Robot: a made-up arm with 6 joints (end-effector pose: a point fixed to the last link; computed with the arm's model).
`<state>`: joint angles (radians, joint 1 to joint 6).
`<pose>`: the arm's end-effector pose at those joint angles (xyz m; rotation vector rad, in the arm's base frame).
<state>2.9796 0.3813 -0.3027 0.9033 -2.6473 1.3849</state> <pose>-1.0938 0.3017 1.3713 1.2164 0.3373 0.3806</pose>
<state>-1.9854 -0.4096 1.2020 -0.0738 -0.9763 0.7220</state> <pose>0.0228 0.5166 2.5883 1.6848 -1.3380 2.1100</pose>
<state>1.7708 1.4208 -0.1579 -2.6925 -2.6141 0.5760</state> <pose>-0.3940 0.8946 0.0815 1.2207 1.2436 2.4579</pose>
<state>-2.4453 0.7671 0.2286 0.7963 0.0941 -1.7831</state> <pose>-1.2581 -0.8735 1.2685 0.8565 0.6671 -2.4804</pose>
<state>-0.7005 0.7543 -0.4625 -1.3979 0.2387 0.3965</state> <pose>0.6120 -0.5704 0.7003 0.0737 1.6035 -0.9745</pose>
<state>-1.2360 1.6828 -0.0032 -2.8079 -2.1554 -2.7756</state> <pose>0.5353 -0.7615 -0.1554 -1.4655 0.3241 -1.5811</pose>
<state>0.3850 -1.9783 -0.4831 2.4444 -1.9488 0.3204</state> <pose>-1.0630 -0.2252 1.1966 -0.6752 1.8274 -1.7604</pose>
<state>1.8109 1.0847 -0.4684 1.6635 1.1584 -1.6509</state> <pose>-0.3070 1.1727 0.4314 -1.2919 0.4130 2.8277</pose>
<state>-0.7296 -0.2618 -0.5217 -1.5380 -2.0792 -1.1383</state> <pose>0.3645 -0.3083 1.3524 1.1794 1.5306 1.1031</pose>
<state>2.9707 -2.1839 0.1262 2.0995 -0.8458 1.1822</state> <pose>1.5723 -0.4277 0.6410 -1.4647 -0.6003 -0.2686</pose>
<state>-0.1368 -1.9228 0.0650 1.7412 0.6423 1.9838</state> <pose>-1.4925 0.2750 1.0571 0.2139 -0.7621 1.0564</pose>
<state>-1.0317 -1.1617 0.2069 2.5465 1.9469 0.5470</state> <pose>-0.2816 0.9348 2.0070 1.7050 0.6258 -0.6660</pose>
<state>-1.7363 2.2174 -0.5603 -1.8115 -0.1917 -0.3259</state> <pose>0.0836 -0.0064 0.0432 -1.9512 -1.2638 0.5487</pose>
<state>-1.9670 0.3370 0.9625 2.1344 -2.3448 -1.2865</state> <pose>-0.1592 -0.8940 2.4267 -0.7076 -0.3477 1.3811</pose>
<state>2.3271 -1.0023 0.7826 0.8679 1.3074 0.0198</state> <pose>1.0019 -0.8453 2.0847 1.5719 -1.0565 -0.9782</pose>
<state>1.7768 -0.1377 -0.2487 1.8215 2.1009 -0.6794</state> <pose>-0.1976 0.6536 1.9938 -0.8037 2.2319 -1.8240</pose>
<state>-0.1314 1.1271 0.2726 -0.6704 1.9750 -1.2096</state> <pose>1.3926 -0.3775 0.5003 0.3620 -0.7880 -1.0043</pose>
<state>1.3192 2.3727 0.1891 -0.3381 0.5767 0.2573</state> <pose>0.3026 0.1667 -0.6496 -2.2970 0.4666 1.1688</pose>
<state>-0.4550 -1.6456 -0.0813 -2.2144 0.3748 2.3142</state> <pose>-0.7221 0.5172 1.5084 -0.7302 -0.7208 -1.7660</pose>
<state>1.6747 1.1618 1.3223 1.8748 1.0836 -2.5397</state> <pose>-0.2430 1.7467 1.5433 -0.6768 -0.5184 2.2570</pose>
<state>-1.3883 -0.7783 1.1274 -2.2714 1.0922 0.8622</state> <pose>0.0254 0.8511 2.3462 0.4352 -1.4293 -1.5920</pose>
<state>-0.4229 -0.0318 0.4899 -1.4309 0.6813 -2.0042</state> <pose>0.7594 -0.3478 2.0434 2.0092 -1.0124 0.3321</pose>
